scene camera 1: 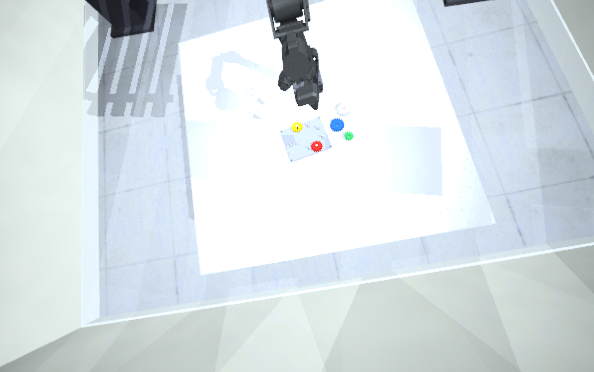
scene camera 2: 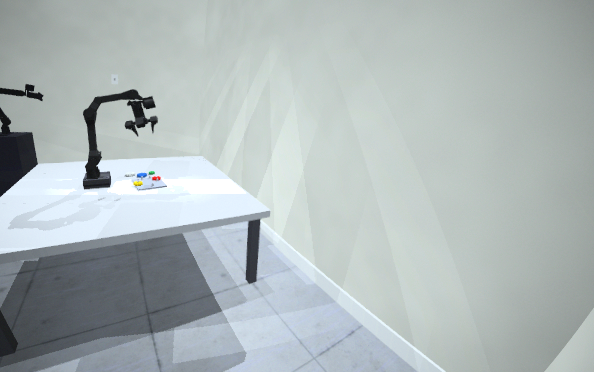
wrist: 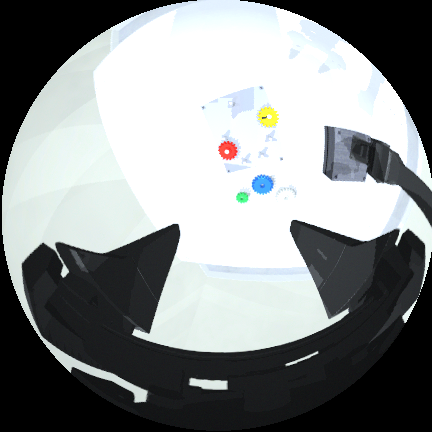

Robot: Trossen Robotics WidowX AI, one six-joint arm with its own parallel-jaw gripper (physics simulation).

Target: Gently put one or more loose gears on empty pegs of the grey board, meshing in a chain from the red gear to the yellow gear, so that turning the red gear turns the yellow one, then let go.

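Frame: origin at the arm's base, x ahead, y left, z up, level; metres.
Seen in the pictures: gripper, fingertip midpoint: (scene camera 2: 145, 134) (wrist: 236, 227); arm's base, link origin: (scene camera 2: 93, 177) (wrist: 358, 149).
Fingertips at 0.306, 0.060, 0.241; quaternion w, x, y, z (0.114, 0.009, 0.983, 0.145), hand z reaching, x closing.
Offsets run from my fingertips to a thing's top centre, as dx, dy, dz. "spot": to the spot under its first point. Level surfaces: height alone.
The grey board @(+0.004, -0.057, -0.266) (scene camera 1: 301, 150) (scene camera 2: 152, 187) (wrist: 243, 99) lies on the table with several empty pegs. The red gear @(+0.054, -0.003, -0.272) (scene camera 1: 316, 146) (scene camera 2: 156, 178) (wrist: 228, 150) and the yellow gear @(spot: -0.044, -0.089, -0.270) (scene camera 1: 297, 127) (scene camera 2: 138, 183) (wrist: 268, 117) sit on it, apart from each other. Beside the board lie three loose gears: a blue gear @(-0.045, +0.100, -0.280) (scene camera 1: 337, 125) (scene camera 2: 142, 175) (wrist: 262, 185), a smaller green gear @(+0.016, +0.150, -0.280) (scene camera 1: 349, 136) (scene camera 2: 151, 173) (wrist: 242, 197) and a white gear @(-0.124, +0.138, -0.280) (scene camera 1: 342, 109) (scene camera 2: 130, 175) (wrist: 286, 194), faint against the table. My gripper (scene camera 2: 144, 134) (wrist: 236, 227) is open and empty, high above the table; in scene camera 1 its fingertips are hard to make out.
The white table @(dz -0.297) (scene camera 1: 250, 215) (scene camera 2: 200, 205) carries the arm's dark base (scene camera 2: 97, 180) (wrist: 346, 154), near the loose gears. Another dark arm (scene camera 2: 15, 92) stands on a dark block (scene camera 2: 17, 155) beyond the table. Pale walls stand around the table.
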